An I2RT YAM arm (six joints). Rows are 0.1 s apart.
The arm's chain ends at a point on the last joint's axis. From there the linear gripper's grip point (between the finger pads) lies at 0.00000 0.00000 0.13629 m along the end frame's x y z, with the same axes.
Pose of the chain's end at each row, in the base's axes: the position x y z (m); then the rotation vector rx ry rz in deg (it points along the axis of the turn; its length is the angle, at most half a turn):
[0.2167 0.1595 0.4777 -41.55 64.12 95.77]
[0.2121 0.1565 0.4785 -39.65 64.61 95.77]
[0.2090 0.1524 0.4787 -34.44 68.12 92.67]
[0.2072 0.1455 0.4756 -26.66 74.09 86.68]
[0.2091 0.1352 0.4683 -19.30 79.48 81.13]
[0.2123 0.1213 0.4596 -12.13 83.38 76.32]
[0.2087 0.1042 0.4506 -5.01 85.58 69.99]
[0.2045 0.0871 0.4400 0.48 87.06 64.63]
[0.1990 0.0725 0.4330 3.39 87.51 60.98]
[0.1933 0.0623 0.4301 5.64 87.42 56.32]
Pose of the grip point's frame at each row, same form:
[0.2213 0.2842 0.5325 -41.55 64.12 95.77]
[0.2200 0.2806 0.5344 -39.65 64.61 95.77]
[0.2306 0.2758 0.5323 -34.44 68.12 92.67]
[0.2505 0.2660 0.5222 -26.66 74.09 86.68]
[0.2713 0.2503 0.5066 -19.30 79.48 81.13]
[0.2902 0.2287 0.4910 -12.13 83.38 76.32]
[0.3020 0.2002 0.4762 -5.01 85.58 69.99]
[0.3088 0.1724 0.4606 0.48 87.06 64.63]
[0.3092 0.1506 0.4511 3.39 87.51 60.98]
[0.3092 0.1321 0.4464 5.64 87.42 56.32]

